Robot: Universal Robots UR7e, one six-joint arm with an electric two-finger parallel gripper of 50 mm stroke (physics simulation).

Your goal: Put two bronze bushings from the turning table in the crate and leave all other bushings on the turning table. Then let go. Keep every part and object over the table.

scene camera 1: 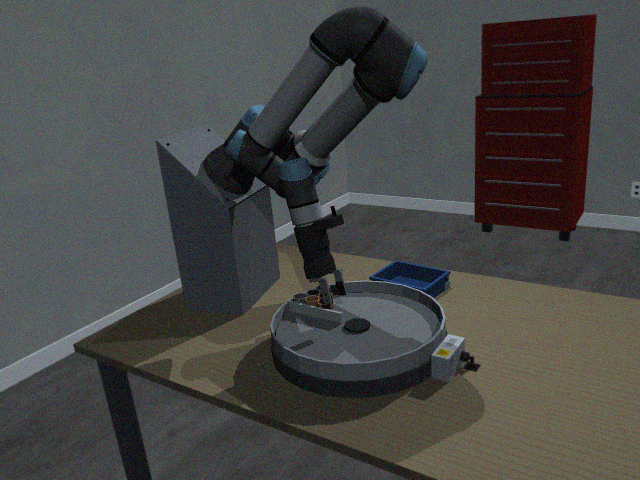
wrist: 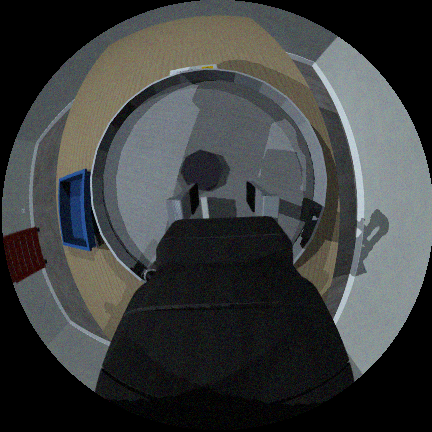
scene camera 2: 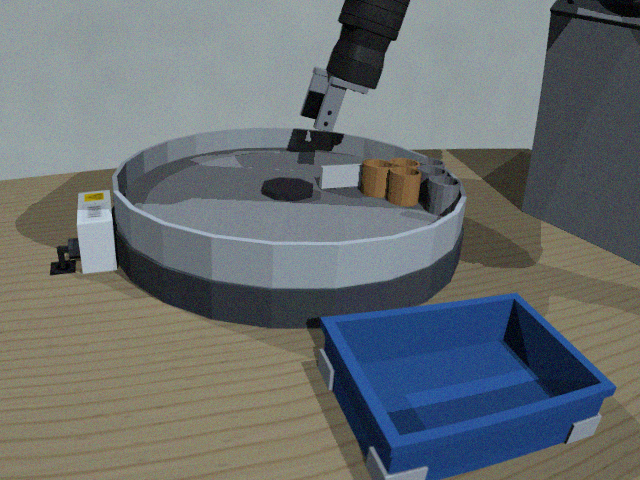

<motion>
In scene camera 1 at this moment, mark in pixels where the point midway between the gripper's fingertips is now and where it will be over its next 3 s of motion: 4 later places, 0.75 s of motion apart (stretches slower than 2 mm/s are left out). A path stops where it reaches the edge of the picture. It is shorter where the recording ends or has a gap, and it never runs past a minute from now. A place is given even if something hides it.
My gripper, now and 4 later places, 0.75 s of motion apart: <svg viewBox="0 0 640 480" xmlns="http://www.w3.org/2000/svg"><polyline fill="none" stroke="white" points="336,299 355,299 355,299 334,303 323,302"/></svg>
</motion>
